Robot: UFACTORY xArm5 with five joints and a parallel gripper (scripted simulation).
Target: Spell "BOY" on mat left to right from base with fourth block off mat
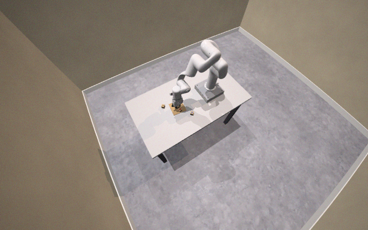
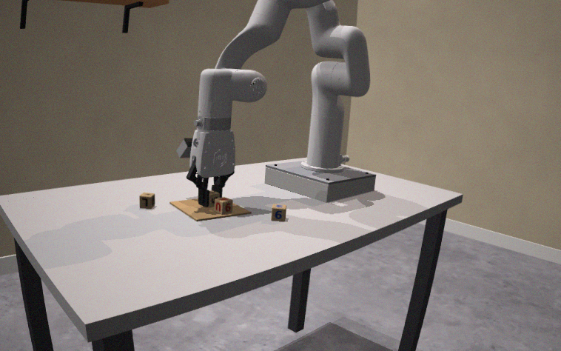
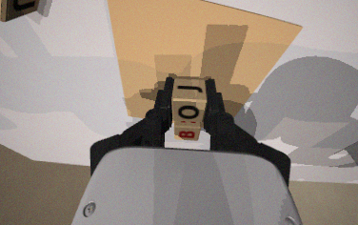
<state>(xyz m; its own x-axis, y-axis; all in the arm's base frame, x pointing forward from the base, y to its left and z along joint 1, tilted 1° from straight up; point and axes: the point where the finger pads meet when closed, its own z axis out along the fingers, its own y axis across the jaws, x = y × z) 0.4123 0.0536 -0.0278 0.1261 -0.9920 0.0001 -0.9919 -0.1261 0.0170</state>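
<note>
My gripper is now 1 cm above the wooden block. The rest, counted from my hand: tan mat (3 cm below).
</note>
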